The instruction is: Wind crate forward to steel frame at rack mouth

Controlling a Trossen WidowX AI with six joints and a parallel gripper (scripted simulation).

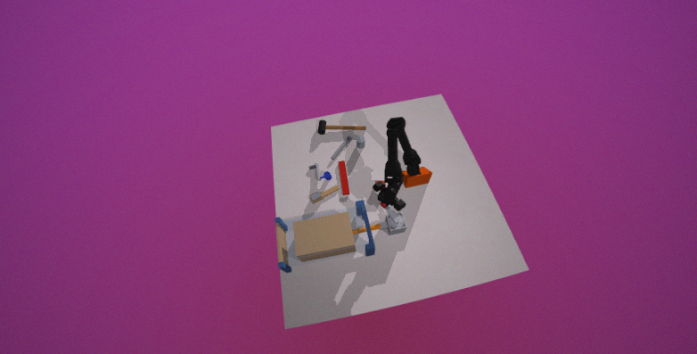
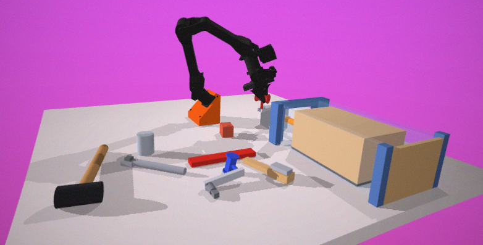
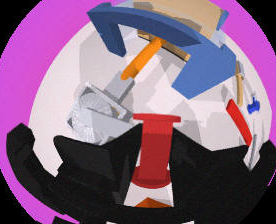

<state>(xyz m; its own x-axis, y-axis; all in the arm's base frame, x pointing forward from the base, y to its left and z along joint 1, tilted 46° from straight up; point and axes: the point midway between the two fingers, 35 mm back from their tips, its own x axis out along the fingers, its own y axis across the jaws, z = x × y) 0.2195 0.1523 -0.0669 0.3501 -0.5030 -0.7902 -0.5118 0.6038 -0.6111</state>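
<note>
Now: gripper tip 3 cm to the right of the red-knobbed crank, 3 cm past it and 3 cm above it. From my gripper tip the other things lie so: red knob 1 cm to the right, 1 cm behind; then red bar 28 cm to the right, 17 cm ahead, 12 cm below; then grey winch 10 cm below, 8 cm to the left, 6 cm behind.
</note>
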